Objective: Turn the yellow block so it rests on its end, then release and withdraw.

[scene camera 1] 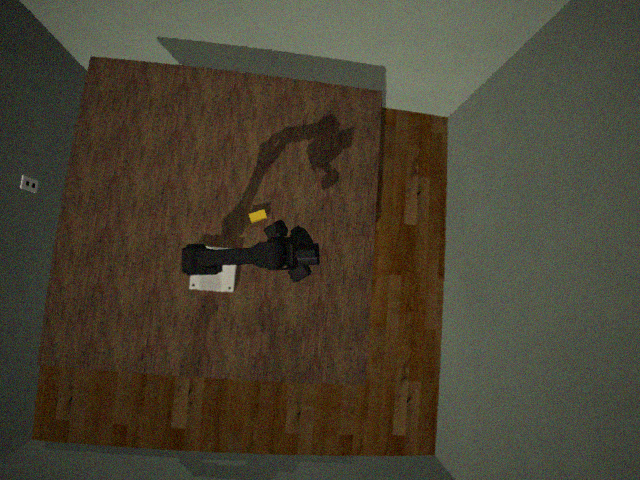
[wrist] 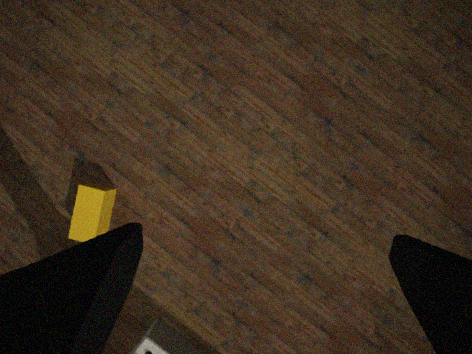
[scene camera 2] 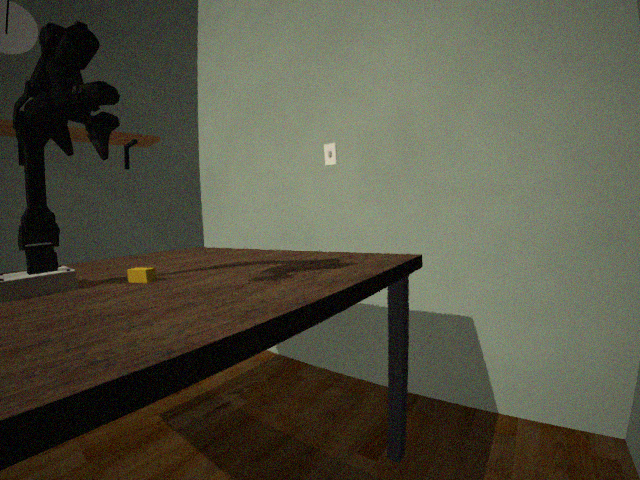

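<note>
The yellow block [scene camera 1: 257, 215] [scene camera 2: 140, 274] [wrist: 89, 212] lies on its long side on the wooden table [scene camera 1: 129, 155] [scene camera 2: 155, 330] [wrist: 280, 125]. It is a little to the side of the arm's base. My gripper [scene camera 2: 87, 155] [wrist: 268, 241] is open and empty, high above the table. In the wrist view the block is at the left, beyond the left fingertip, which overlaps its near corner; it is not between the fingers. In scene camera 1 the block is apart from the dark arm, and the fingertips are hard to make out.
The arm stands on a white base plate [scene camera 1: 211, 281] [scene camera 2: 38, 286] [wrist: 150, 346], near the block. The arm's shadow [scene camera 1: 325, 149] [scene camera 2: 299, 266] falls across the table. A wall shelf [scene camera 2: 144, 139] is behind the arm in scene camera 2.
</note>
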